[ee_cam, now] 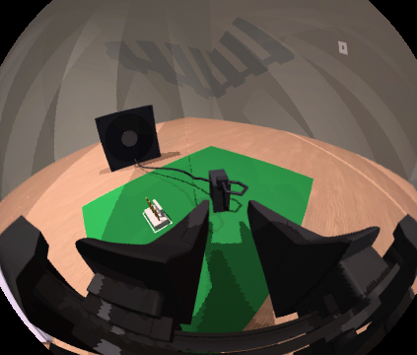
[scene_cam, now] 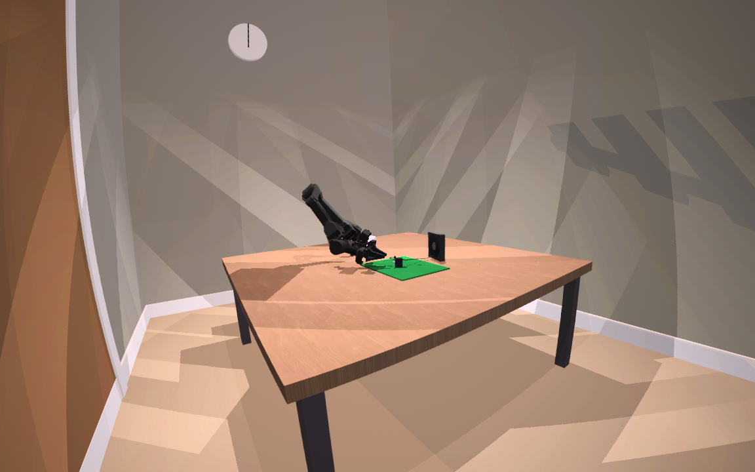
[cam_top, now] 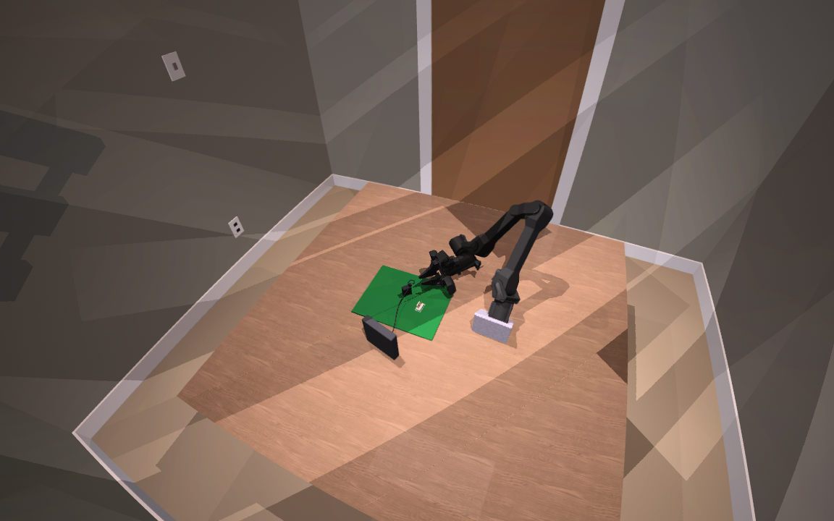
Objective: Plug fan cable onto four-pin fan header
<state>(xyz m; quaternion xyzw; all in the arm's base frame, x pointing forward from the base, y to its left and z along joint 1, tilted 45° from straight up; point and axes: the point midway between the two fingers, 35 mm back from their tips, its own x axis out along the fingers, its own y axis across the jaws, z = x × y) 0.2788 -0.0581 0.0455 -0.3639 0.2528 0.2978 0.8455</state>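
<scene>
My gripper tip is now 3 cm short of the black plug, 4 cm to the right of it and 3 cm above it. Also, from my gripper tip: black fan 26 cm to the left, 1 cm above; then green board 3 cm ahead, 6 cm to the left, 6 cm below.
</scene>
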